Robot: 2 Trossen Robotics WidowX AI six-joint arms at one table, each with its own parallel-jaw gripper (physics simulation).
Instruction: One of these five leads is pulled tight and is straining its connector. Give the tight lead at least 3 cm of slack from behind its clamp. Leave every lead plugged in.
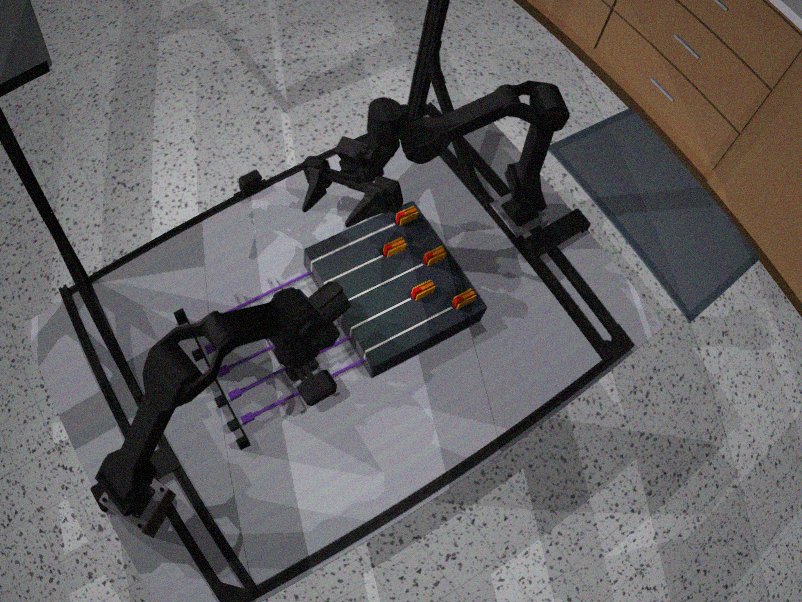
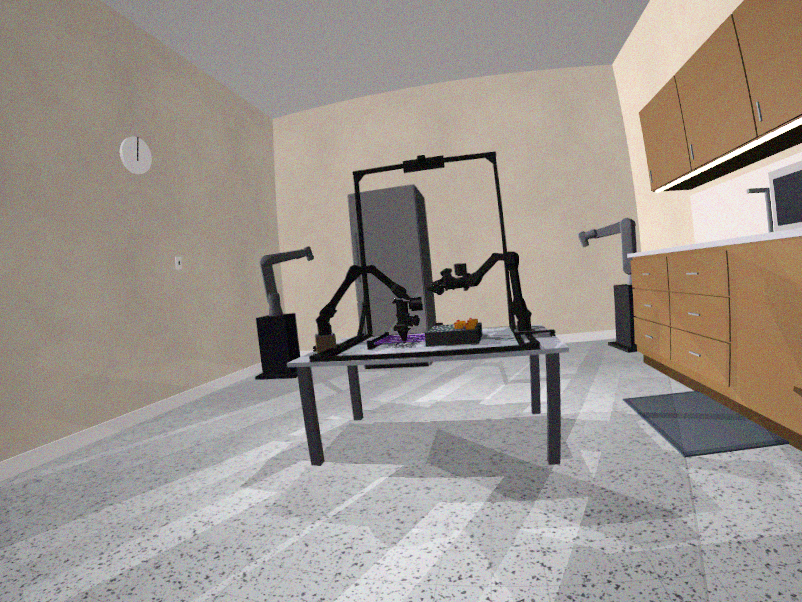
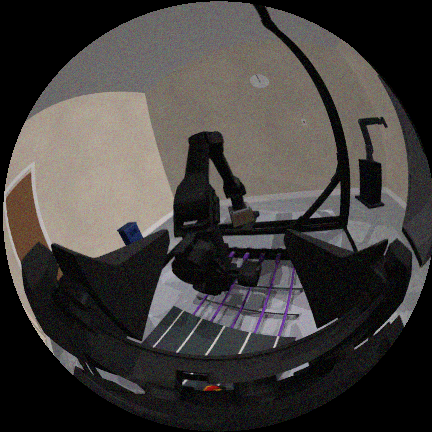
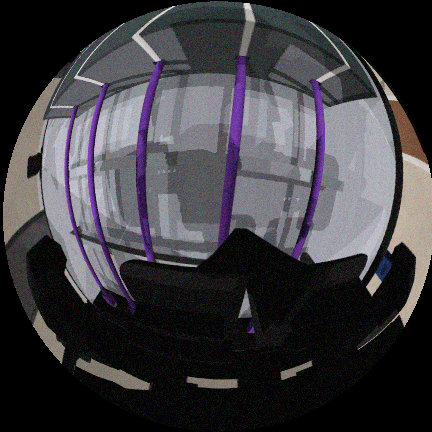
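Pixels of known places: left gripper, fingertip midpoint: (image 1: 324,218) (image 2: 428,286) (image 3: 228,235); right gripper, fingertip midpoint: (image 1: 296,371) (image 2: 404,342) (image 3: 227,289) (image 4: 239,234); left arm's base, link origin: (image 1: 520,210) (image 2: 524,330); right arm's base, link origin: (image 1: 133,494) (image 2: 324,334) (image 3: 238,206).
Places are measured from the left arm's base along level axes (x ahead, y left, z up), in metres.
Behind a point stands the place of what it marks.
A dark connector block (image 1: 399,325) {x 0.398, y 0.108, z 0.042 m} (image 2: 452,336) (image 3: 209,334) {x 0.447, y 0.032, z 0.042 m} (image 4: 209,40) carries five white lines ending in orange connectors (image 1: 423,290) {x 0.326, y 0.076, z 0.061 m}. Five purple leads (image 1: 273,290) {x 0.559, y -0.092, z 0.002 m} (image 3: 268,289) {x 0.606, y -0.040, z 0.003 m} (image 4: 142,160) {x 0.551, y 0.014, z 0.002 m} run from the block's edge across the table to a black clamp bar (image 1: 233,425) {x 0.762, y 0.112, z 0.008 m}. My right gripper (image 1: 308,375) {x 0.601, y 0.073, z -0.012 m} (image 2: 402,335) {x 0.601, y 0.073, z -0.012 m} (image 3: 227,289) {x 0.601, y 0.073, z -0.012 m} (image 4: 239,234) {x 0.601, y 0.073, z -0.012 m} is shut and empty, low over the leads between block and clamp bar. One lead (image 4: 233,141) {x 0.543, y 0.063, z 0.003 m} runs straight under its fingertips. My left gripper (image 1: 339,206) (image 2: 443,287) {x 0.475, y -0.049, z 0.257 m} (image 3: 228,235) {x 0.475, y -0.049, z 0.257 m} is open and empty, above the block's far corner.
A black frame (image 1: 482,454) {x 0.391, y 0.393, z -0.010 m} rims the table, with a gantry post (image 1: 425,54) {x 0.062, y -0.340, z 0.219 m} at the back. A grey floor mat (image 1: 638,197) and wooden cabinets (image 1: 638,54) lie beyond. A blue box (image 3: 130,233) sits far off.
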